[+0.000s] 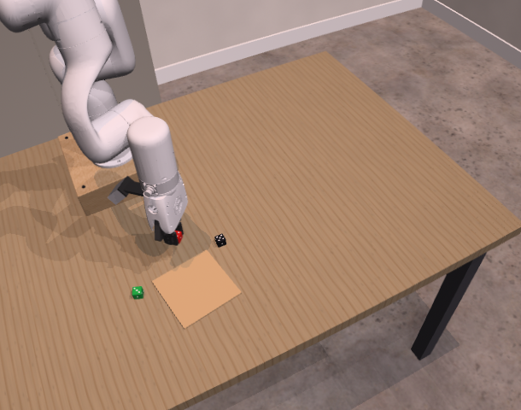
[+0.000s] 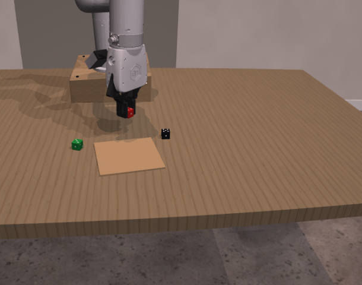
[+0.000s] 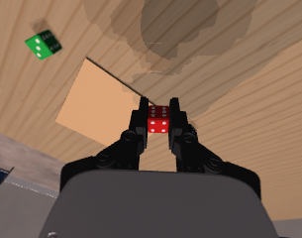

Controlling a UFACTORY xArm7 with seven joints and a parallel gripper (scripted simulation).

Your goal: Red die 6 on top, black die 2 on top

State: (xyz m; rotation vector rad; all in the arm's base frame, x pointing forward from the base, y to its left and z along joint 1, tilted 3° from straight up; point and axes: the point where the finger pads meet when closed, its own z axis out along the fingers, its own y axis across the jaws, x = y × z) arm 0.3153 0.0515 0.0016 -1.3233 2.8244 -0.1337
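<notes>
Now: the black die 100 mm to the left of my hand, 60 mm below it and 20 mm ahead of it. From my hand the other things lie so: red die (10 mm below); then tan mat (100 mm ahead, 70 mm below); then green die (110 mm to the right, 70 mm ahead, 60 mm below).
</notes>
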